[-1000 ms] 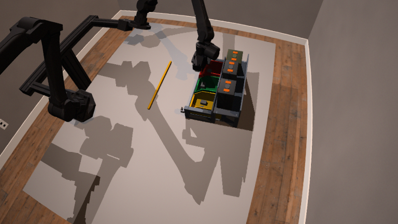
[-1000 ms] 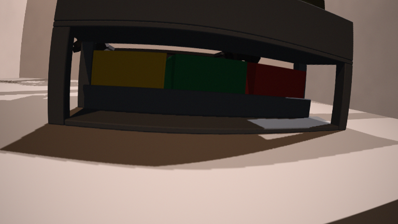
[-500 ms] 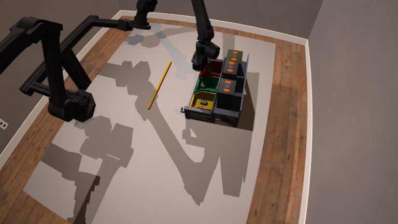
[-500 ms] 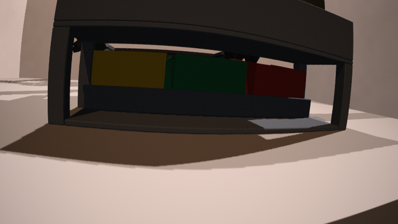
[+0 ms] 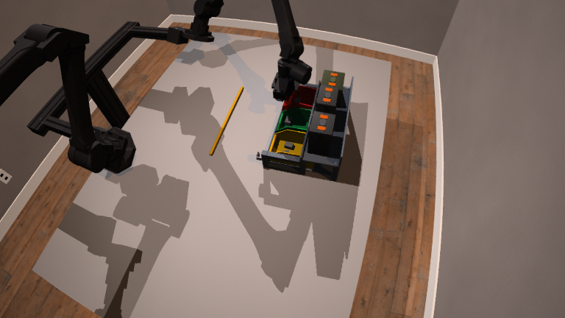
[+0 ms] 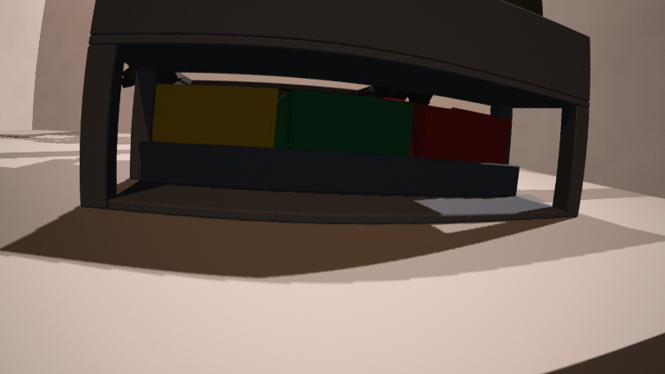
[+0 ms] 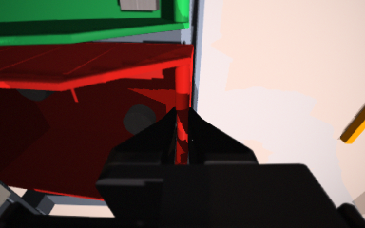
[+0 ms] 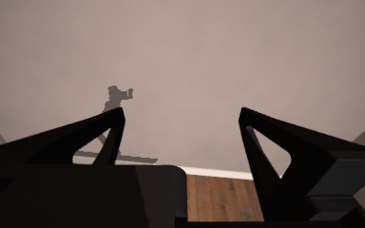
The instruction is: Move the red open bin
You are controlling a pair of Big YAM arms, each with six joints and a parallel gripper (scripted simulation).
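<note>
My left hand is 8 cm short of the red open bin. Round my left hand: grey shelf: 11 cm to the right, 11 cm ahead, 2 cm above; then green bin: 11 cm to the right, 9 cm ahead, 1 cm below.
</note>
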